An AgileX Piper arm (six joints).
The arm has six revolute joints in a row. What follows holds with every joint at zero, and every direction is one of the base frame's.
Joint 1 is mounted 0.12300 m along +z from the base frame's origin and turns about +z.
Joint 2 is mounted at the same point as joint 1 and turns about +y.
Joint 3 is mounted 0.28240 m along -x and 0.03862 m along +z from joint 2 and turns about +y.
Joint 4 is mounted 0.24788 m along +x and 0.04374 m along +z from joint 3 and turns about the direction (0.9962, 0, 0.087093).
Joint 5 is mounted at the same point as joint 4 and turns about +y.
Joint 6 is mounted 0.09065 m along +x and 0.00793 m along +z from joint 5 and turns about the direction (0.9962, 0, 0.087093).
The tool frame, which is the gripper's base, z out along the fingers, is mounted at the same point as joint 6; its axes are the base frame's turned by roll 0.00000, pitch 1.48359 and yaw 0.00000 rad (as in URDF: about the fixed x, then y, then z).
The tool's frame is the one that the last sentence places.
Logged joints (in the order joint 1, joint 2, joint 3, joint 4, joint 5, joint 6), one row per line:
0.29 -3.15 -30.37 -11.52 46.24 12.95
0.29 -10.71 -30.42 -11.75 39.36 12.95
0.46 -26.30 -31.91 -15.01 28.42 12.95
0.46 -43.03 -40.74 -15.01 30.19 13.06
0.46 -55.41 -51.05 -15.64 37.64 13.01
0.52 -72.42 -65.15 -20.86 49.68 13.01
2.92 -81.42 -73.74 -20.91 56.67 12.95
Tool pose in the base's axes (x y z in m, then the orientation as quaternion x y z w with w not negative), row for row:
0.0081 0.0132 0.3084 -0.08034 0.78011 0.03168 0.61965
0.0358 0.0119 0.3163 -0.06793 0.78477 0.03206 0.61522
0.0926 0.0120 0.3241 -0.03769 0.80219 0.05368 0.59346
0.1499 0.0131 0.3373 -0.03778 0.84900 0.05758 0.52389
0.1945 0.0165 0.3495 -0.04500 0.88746 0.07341 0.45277
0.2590 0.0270 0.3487 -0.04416 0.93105 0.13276 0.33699
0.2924 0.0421 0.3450 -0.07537 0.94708 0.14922 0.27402
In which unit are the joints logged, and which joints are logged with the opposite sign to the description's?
The joints are logged in degrees. Opposite sign: joint 2, joint 4, joint 6.
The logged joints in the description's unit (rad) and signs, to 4 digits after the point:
0.0051 0.0550 -0.5301 0.2011 0.8070 -0.2260
0.0051 0.1869 -0.5309 0.2051 0.6870 -0.2260
0.0080 0.4590 -0.5569 0.2620 0.4960 -0.2260
0.0080 0.7510 -0.7110 0.2620 0.5269 -0.2279
0.0080 0.9671 -0.8910 0.2730 0.6569 -0.2271
0.0091 1.2640 -1.1371 0.3641 0.8671 -0.2271
0.0510 1.4210 -1.2870 0.3649 0.9891 -0.2260

